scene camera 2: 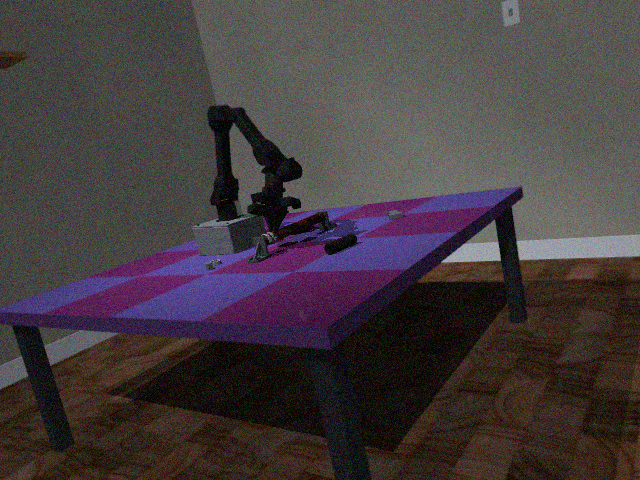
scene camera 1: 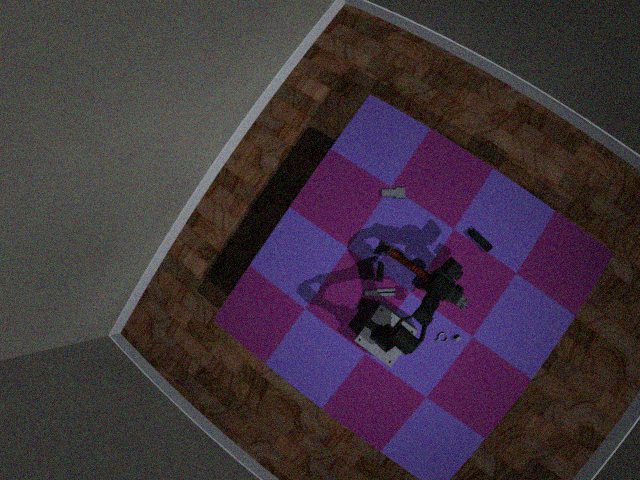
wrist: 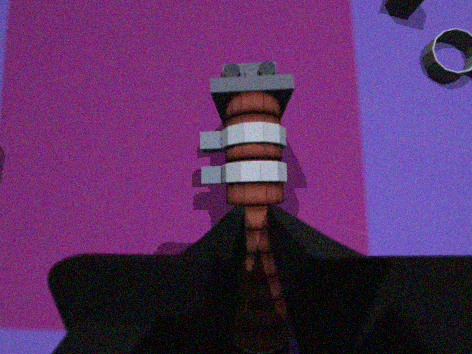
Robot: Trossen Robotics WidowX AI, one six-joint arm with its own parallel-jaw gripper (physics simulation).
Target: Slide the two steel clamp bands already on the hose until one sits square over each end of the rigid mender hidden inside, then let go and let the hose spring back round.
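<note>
The red-brown ribbed hose [scene camera 1: 405, 261] [scene camera 2: 305, 223] [wrist: 254, 194] runs raised above the table between two grey end brackets. Two pale steel clamp bands [wrist: 254, 133] [wrist: 254, 171] circle it close together, side by side, near the near bracket [scene camera 2: 261, 251] [wrist: 251, 83]; both look square to the hose in the wrist view, their lugs pointing left. My black gripper [scene camera 2: 273, 231] [wrist: 255, 213] is shut on the hose just behind the nearer band, with a narrow strip of hose showing between the fingertips and a short ribbed stretch between fingers and band. The mender is hidden inside the hose.
A black cylinder [scene camera 1: 479, 239] [scene camera 2: 341, 243] and a grey block [scene camera 1: 393, 192] [scene camera 2: 395, 214] lie on the checkered table. A loose ring [wrist: 440, 74] and a small dark block [wrist: 402, 7] lie near the bracket. Pale bars [scene camera 1: 381, 291] lie near the arm's base [scene camera 2: 217, 240].
</note>
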